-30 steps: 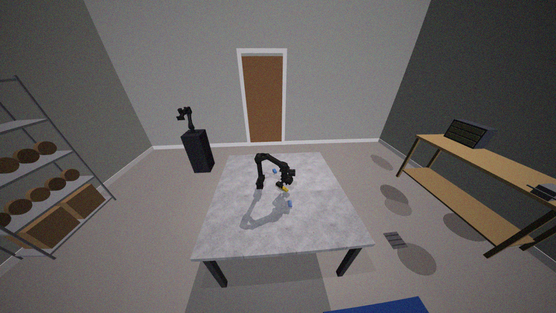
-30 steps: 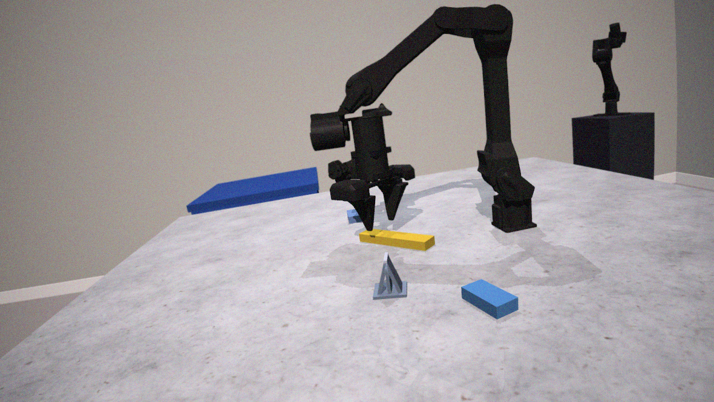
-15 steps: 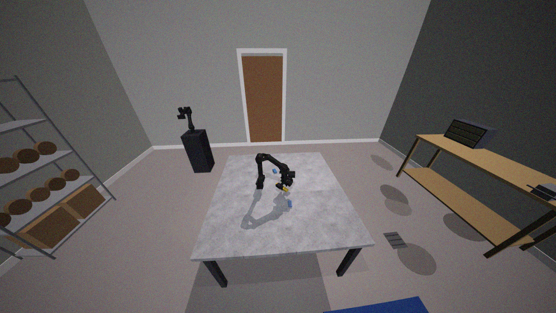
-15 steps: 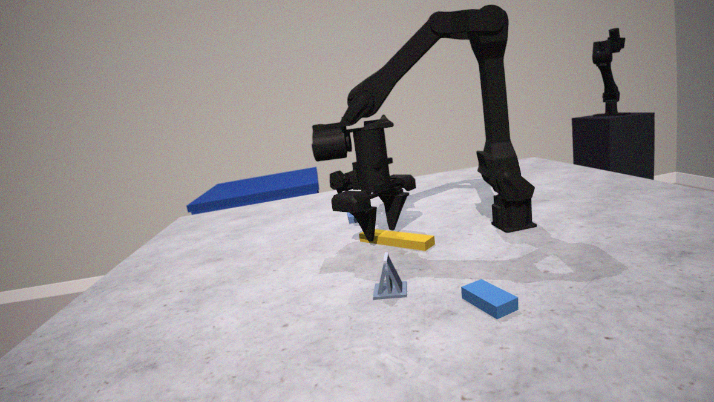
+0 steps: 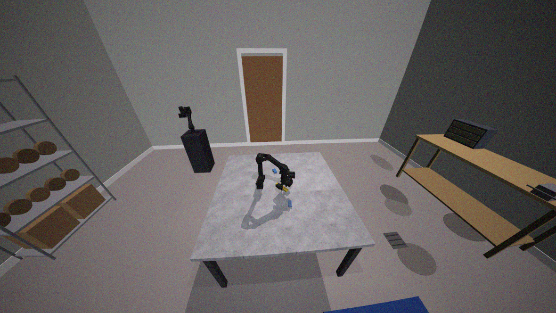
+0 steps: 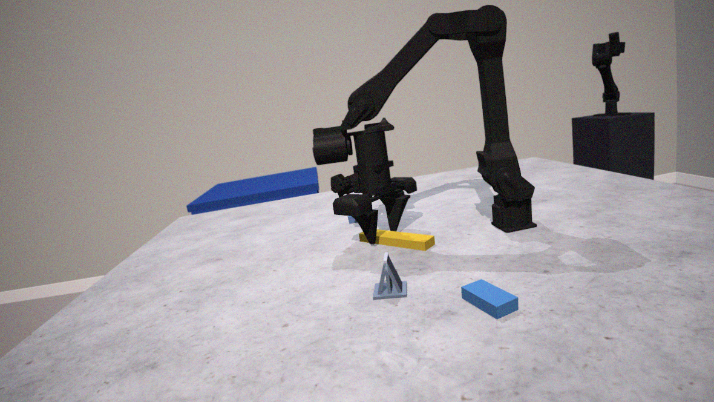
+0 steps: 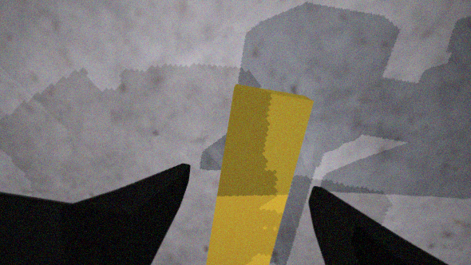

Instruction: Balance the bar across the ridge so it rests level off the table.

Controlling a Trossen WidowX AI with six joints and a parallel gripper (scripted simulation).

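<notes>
Right now the grey triangular ridge is 3 cm ahead of my gripper tip, 21 cm to the left of it and 2 cm above it. The rest, counted from my gripper tip: yellow bar (2 cm behind, 2 cm to the left); then blue block (8 cm behind, 30 cm to the left).
</notes>
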